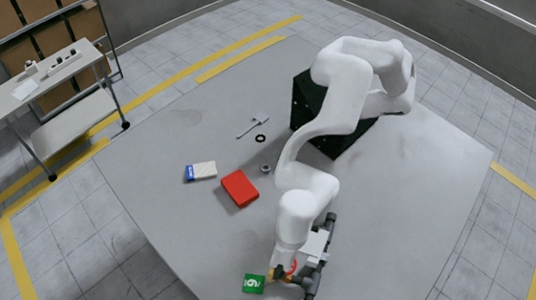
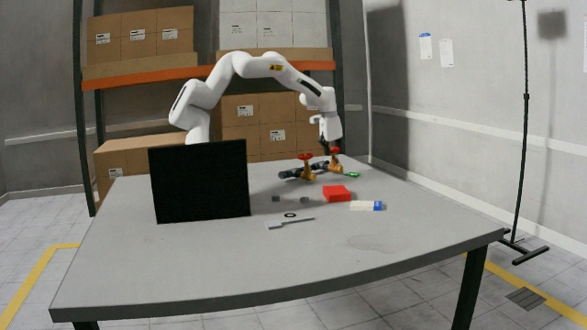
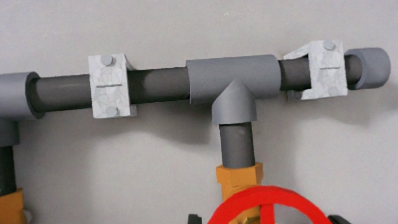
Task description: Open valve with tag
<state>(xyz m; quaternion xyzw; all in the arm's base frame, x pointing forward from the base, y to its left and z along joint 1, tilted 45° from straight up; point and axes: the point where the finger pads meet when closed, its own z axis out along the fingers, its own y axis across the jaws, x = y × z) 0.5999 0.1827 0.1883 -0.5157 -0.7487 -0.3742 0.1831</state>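
Right now my hand is 110 mm above the green tag, 70 mm short of it and 30 mm to the left of it. Also, from my hand: grey nut 320 mm to the right, 230 mm behind, 110 mm below; then white-and-blue box 470 mm to the right, 110 mm below, 50 mm behind; then red block 320 mm to the right, 110 mm behind, 100 mm below.
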